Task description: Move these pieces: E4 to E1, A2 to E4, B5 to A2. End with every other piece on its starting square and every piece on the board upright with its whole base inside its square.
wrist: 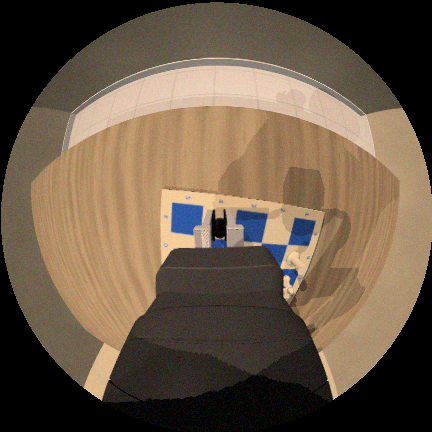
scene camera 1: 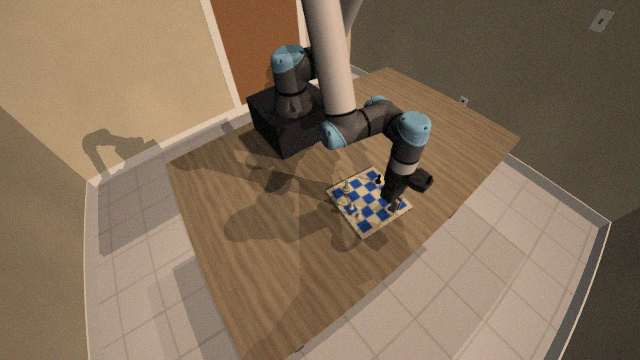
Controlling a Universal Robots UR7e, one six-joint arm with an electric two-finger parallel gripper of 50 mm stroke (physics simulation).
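My gripper (scene camera 1: 395,205) (wrist: 219,218) points down over the E4 area and is shut on a black piece (wrist: 219,228), whose round head shows between the fingers. Whether its base touches the board cannot be told. A tall white piece (scene camera 1: 346,186) stands upright around A2, near the board's left corner. Another black piece (scene camera 1: 378,178) stands upright around B5, near the far corner. The blue and cream board (scene camera 1: 362,235) (wrist: 166,232) lies on the table. The E1 square (wrist: 303,231) is blue and holds no piece.
White pieces stand along the 1 column: one around C1 (scene camera 1: 351,205) (wrist: 287,285), one around D1 (scene camera 1: 357,216) (wrist: 295,261), and a pale one around B1 (scene camera 1: 343,200). The arm's wrist hangs over the board's right side. The black base block (scene camera 1: 295,137) stands behind.
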